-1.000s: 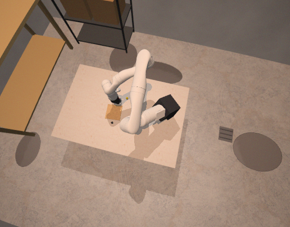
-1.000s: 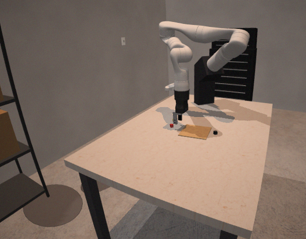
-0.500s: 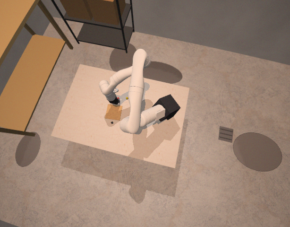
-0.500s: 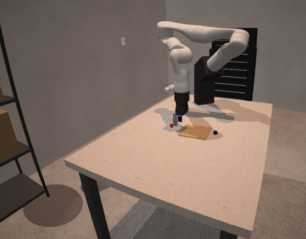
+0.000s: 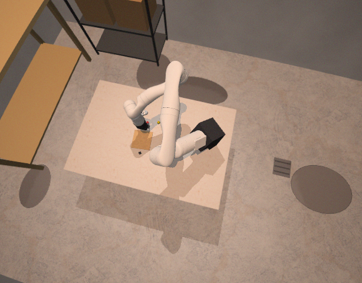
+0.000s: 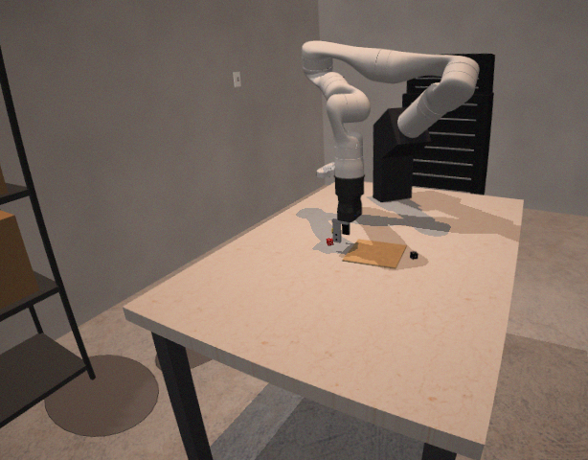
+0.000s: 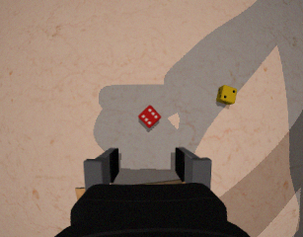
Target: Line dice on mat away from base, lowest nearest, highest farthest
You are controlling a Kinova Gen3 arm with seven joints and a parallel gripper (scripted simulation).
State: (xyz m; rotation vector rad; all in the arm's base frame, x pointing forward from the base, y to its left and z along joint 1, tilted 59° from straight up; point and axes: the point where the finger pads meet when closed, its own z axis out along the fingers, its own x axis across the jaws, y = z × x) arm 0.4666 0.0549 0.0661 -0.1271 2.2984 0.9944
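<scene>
The red die is 4 cm to the right of my hand, 4 cm below it and 1 cm ahead of it. Also, from my hand: tan mat 9 cm to the left, 4 cm below, 4 cm behind; then black die 18 cm to the left, 9 cm behind, 4 cm below; then yellow die 9 cm to the right, 6 cm behind, 4 cm below.
</scene>
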